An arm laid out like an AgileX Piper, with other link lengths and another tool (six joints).
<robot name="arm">
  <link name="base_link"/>
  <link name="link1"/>
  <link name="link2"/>
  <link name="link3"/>
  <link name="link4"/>
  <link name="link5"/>
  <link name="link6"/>
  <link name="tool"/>
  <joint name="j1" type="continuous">
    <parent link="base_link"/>
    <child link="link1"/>
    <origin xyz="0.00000 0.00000 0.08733" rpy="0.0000 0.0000 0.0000"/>
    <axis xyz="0 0 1"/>
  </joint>
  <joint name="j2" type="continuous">
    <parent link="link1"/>
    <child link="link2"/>
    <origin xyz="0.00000 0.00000 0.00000" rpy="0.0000 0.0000 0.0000"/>
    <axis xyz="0 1 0"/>
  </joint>
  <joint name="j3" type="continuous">
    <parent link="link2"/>
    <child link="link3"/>
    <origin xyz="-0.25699 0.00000 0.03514" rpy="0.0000 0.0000 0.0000"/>
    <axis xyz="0 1 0"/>
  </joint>
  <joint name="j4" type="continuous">
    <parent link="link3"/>
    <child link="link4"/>
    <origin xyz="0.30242 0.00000 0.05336" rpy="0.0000 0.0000 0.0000"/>
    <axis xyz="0.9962 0 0.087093"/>
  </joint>
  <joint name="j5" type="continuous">
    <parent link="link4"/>
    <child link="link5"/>
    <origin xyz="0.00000 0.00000 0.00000" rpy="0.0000 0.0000 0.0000"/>
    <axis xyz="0 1 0"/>
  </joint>
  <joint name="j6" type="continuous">
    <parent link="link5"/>
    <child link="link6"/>
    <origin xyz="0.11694 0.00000 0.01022" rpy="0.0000 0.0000 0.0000"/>
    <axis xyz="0.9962 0 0.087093"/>
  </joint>
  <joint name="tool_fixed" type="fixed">
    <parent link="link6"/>
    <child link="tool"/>
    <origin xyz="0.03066 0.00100 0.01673" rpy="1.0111 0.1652 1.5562"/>
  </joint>
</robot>
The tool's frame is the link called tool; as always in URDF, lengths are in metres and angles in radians. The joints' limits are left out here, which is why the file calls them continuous.
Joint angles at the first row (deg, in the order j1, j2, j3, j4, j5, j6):
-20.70, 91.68, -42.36, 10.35, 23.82, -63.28
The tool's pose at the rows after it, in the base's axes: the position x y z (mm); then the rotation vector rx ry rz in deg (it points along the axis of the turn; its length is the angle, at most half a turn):
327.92 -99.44 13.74 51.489 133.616 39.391
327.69 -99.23 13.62 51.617 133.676 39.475
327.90 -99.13 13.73 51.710 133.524 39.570
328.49 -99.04 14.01 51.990 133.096 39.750
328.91 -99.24 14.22 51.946 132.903 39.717
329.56 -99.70 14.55 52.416 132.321 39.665
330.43 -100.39 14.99 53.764 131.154 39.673
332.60 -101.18 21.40 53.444 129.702 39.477
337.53 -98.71 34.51 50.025 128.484 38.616
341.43 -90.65 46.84 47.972 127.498 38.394
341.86 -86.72 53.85 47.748 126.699 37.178
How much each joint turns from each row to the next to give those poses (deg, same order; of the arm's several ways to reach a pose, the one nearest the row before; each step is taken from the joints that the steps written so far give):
0.00, 0.00, 0.01, -0.01, 0.51, 0.00
0.00, 0.00, -0.01, 0.06, 0.13, 0.00
0.00, 0.00, 0.01, 0.20, -0.05, -0.05
0.00, 0.00, -0.01, 0.40, -0.17, 0.00
0.00, 0.00, 0.00, 0.06, -0.19, -0.01
0.00, 0.00, 0.01, 0.00, -0.29, 0.55
0.00, 0.00, -0.01, 0.00, -0.33, 1.34
0.05, -0.97, 0.01, 0.00, -0.46, 0.56
0.93, -2.02, -0.01, -1.32, -0.98, 0.59
1.79, -2.05, 0.00, -2.06, -0.01, 2.75
1.32, -1.48, 0.26, -4.22, 0.07, 5.23

